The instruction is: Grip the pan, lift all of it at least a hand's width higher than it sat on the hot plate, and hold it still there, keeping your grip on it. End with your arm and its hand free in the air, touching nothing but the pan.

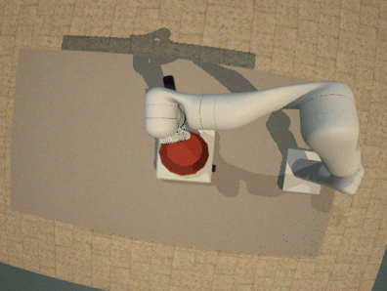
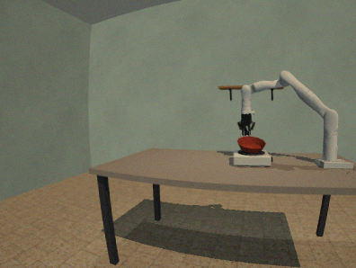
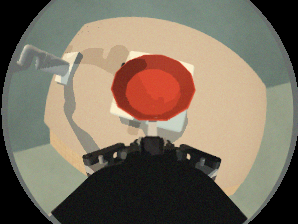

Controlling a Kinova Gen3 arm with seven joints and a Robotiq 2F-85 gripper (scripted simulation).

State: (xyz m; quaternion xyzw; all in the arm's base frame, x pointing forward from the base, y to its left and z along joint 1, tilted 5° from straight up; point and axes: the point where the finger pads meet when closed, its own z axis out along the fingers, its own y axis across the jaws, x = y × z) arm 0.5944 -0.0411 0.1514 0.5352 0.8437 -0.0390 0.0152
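My hand is 30 mm past the pan, 60 mm to the right of it and 40 mm above it. The rest, counted from my hand: hot plate 80 mm behind, 120 mm to the left, 150 mm below.
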